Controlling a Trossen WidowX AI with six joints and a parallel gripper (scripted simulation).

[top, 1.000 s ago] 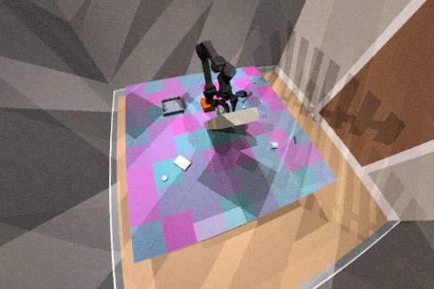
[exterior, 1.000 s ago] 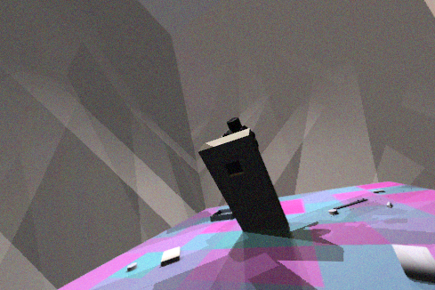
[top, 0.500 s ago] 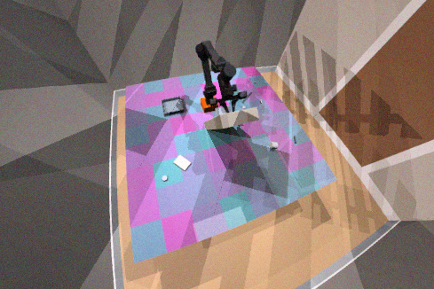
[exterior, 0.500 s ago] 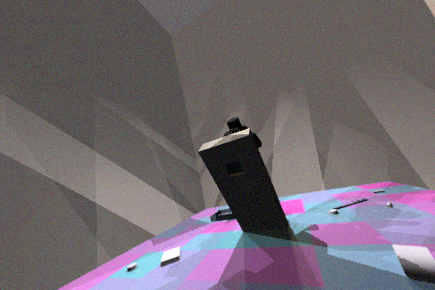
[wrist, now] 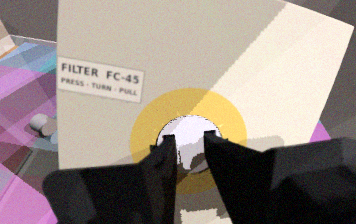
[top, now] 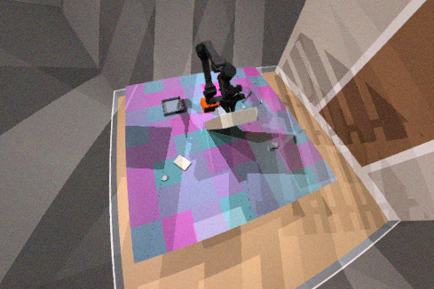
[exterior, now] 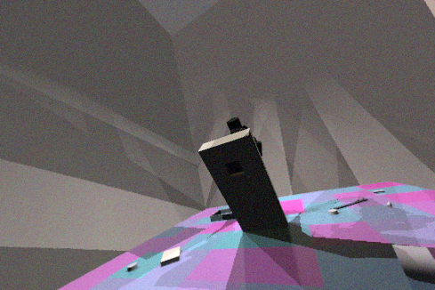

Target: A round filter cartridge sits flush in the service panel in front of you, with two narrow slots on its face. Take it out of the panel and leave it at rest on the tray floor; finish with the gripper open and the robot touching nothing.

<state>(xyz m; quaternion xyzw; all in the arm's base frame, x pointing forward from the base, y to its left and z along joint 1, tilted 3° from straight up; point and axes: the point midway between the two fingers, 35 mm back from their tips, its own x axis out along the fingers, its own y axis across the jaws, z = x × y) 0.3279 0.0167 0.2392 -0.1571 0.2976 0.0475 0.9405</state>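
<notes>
My gripper tip is now 10 mm short of the round filter cartridge and 10 mm above it. The rest, counted from my gripper tip: flat white block: 70 mm ahead, 300 mm to the right, 280 mm below; then grey framed dish: 420 mm behind, 290 mm to the right, 270 mm below.
</notes>
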